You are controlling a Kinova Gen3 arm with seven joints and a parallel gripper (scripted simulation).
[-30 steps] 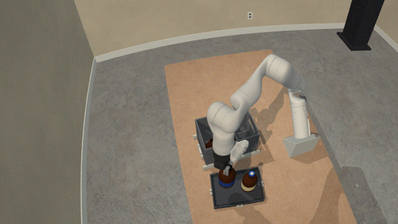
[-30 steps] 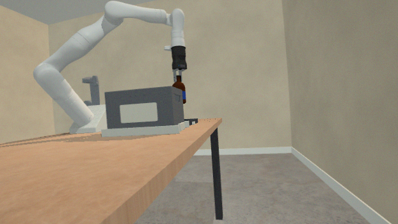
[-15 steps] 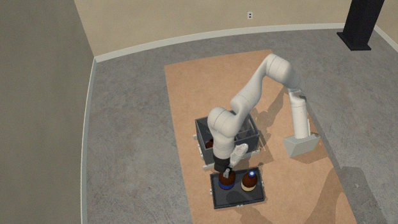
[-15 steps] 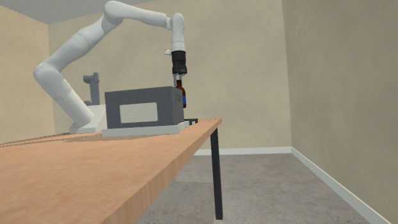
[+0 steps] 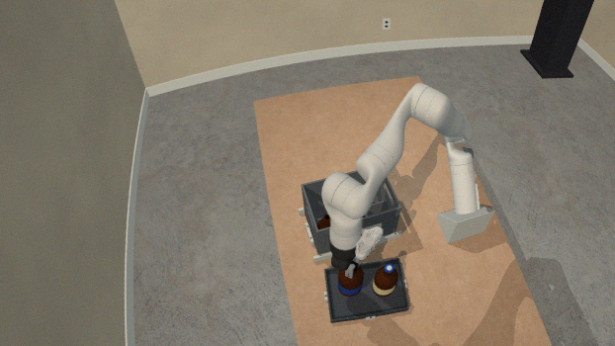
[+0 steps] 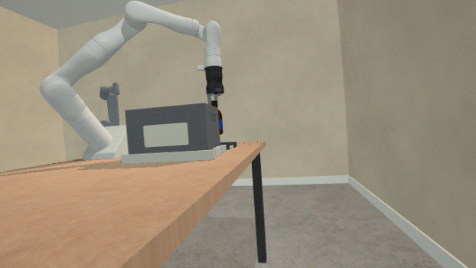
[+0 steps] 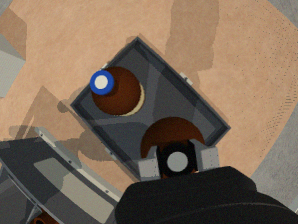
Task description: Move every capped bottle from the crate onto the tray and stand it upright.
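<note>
My gripper is now 50 mm past the dark tray and 190 mm above it. Also, from my hand: crate (50 mm behind, 260 mm to the right, 120 mm below).
</note>
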